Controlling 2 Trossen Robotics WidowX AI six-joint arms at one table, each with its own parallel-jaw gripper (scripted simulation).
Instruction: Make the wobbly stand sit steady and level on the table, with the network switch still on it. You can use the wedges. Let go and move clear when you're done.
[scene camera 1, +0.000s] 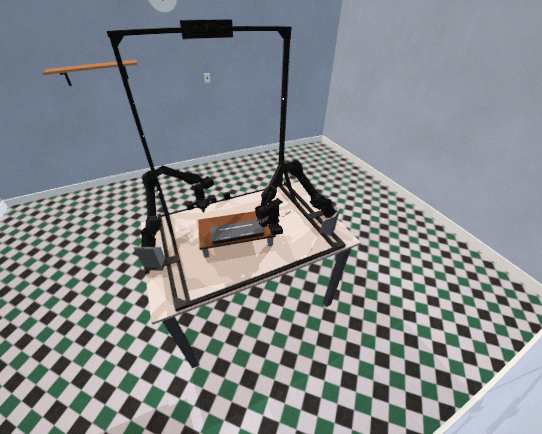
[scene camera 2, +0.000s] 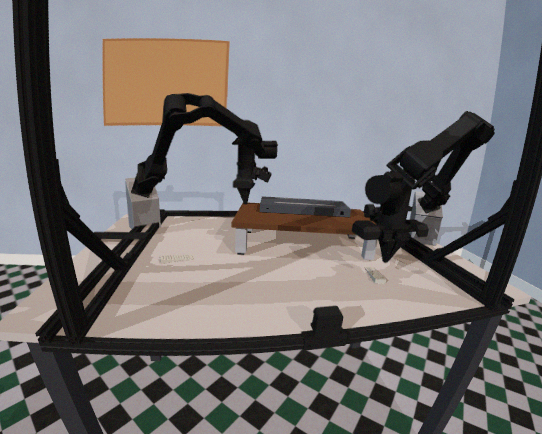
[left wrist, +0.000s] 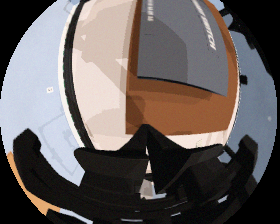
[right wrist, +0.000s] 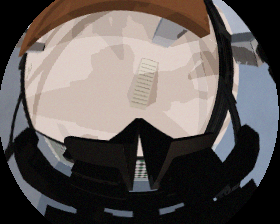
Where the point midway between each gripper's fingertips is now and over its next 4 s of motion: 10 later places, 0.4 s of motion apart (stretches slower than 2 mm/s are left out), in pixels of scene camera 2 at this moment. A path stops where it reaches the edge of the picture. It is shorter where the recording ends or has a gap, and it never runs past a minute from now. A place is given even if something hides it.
The left gripper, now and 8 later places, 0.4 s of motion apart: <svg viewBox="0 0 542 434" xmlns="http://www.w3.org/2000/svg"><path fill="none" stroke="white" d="M245 203L245 193L246 185L271 170L292 154L312 130L329 98L336 70L340 40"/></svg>
The right gripper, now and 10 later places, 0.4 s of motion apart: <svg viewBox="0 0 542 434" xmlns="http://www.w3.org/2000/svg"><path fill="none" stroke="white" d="M384 262L385 262L385 263L386 263L386 263L386 263L386 263L387 264L384 273L382 284L381 285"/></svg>
